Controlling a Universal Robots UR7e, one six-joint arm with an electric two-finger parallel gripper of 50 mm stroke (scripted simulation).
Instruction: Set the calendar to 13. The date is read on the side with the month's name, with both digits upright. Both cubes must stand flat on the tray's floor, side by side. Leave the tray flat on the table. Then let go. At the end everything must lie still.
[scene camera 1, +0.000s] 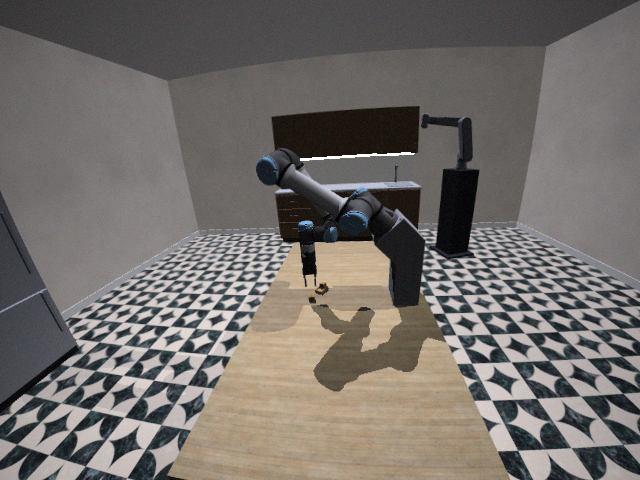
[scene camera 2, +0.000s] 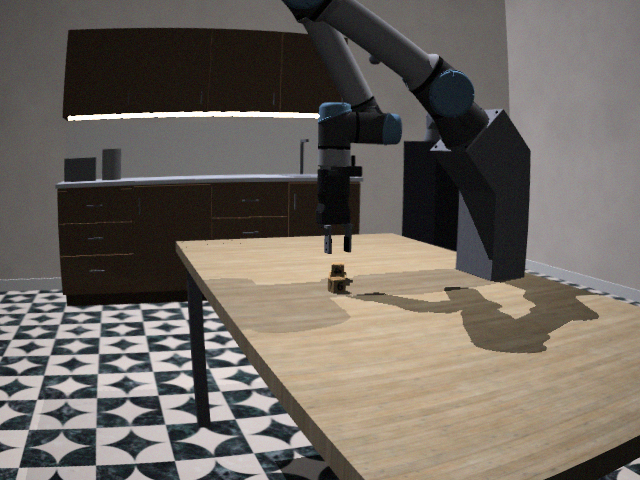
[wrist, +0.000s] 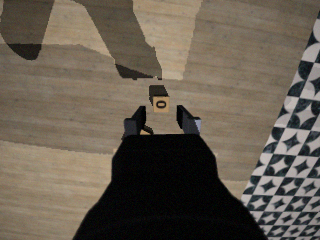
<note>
In view: my gripper (scene camera 2: 337, 252).
My gripper shows as well in the wrist view (wrist: 161, 112).
</note>
